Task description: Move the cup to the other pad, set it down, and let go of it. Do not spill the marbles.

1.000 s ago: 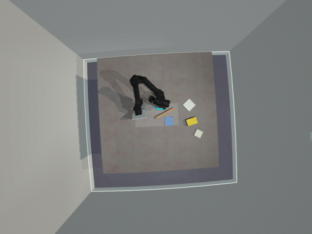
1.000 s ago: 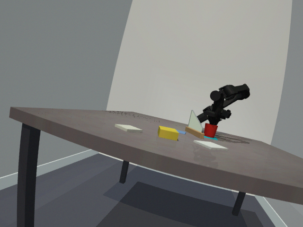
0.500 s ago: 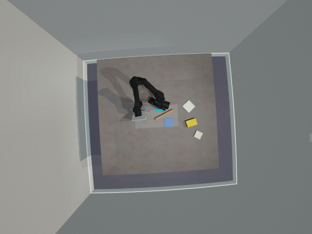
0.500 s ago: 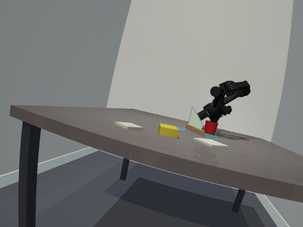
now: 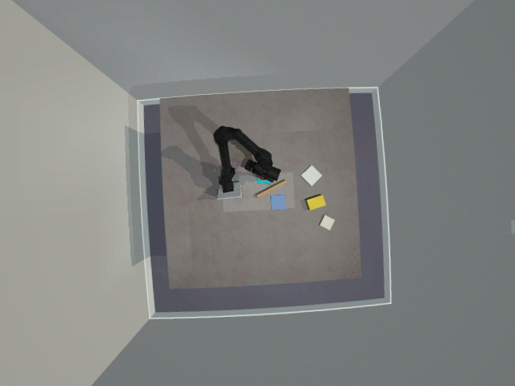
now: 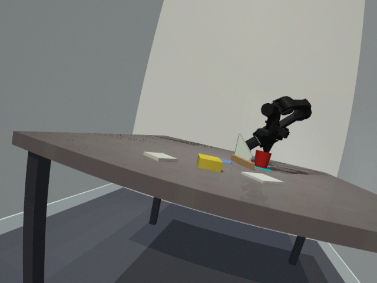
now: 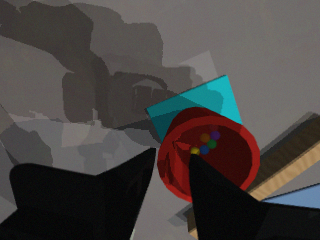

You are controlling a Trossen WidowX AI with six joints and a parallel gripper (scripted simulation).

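Now: the red cup 20 mm ahead of my gripper tip, 20 mm to the right of it and 30 mm below it. Round my gripper tip: yellow block (320 mm ahead, 260 mm to the right, 60 mm below); then cyan pad (20 mm ahead, 20 mm to the right, 80 mm below); then wooden bar (50 mm ahead, 110 mm to the right, 70 mm below).
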